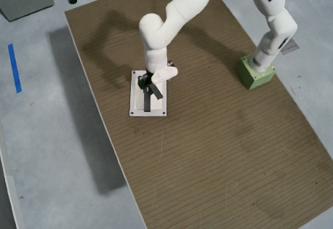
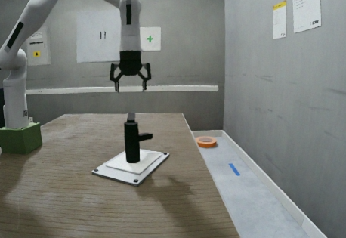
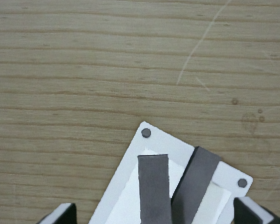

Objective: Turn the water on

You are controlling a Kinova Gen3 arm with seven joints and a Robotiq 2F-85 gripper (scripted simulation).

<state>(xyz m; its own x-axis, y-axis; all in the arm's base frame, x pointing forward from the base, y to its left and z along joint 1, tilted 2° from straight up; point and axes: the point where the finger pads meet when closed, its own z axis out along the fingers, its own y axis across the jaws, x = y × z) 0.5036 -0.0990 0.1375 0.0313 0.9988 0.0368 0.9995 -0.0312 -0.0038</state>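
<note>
Now: hand 3 cm to the left of the lever and 9 cm above it. From my hand the other things lie so: tap (1 cm ahead, 7 cm to the right, 14 cm below).
</note>
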